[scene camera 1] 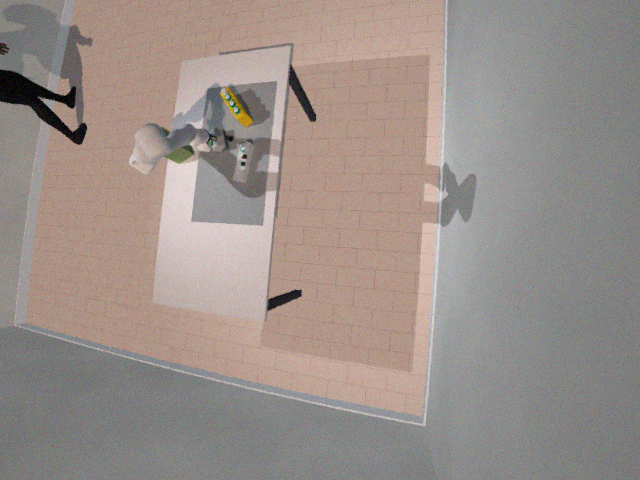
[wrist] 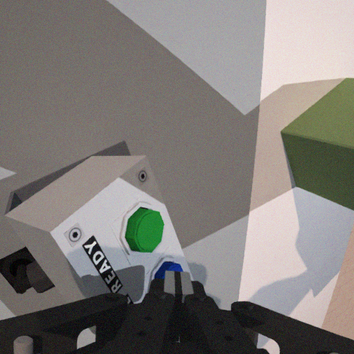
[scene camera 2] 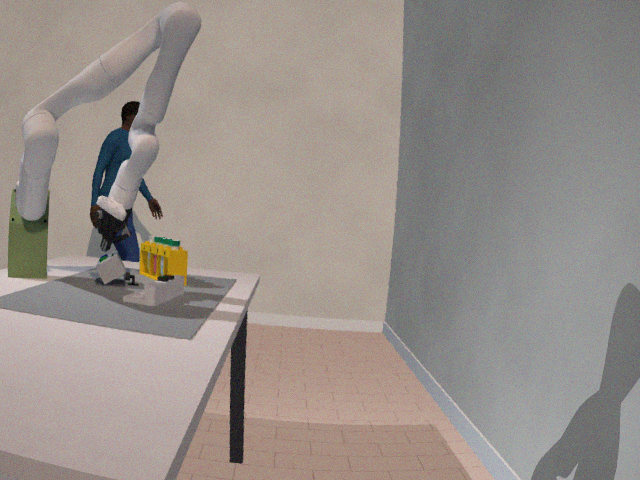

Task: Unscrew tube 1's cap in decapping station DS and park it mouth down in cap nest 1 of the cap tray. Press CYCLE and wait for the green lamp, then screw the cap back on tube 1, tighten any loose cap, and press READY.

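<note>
My gripper is shut and empty, over the sloped face of the grey control box. In the wrist view its tips partly cover the blue button; contact cannot be told. The green button beside it stands by the READY label. A low white unit bears a green-rimmed cap and two small lamps, brown and dark green, which look dark. The yellow rack holds several tubes with green caps.
A black fitting stands beside the control box. The grey mat lies on the white table. The arm's green pedestal is at the table's edge. A person stands behind.
</note>
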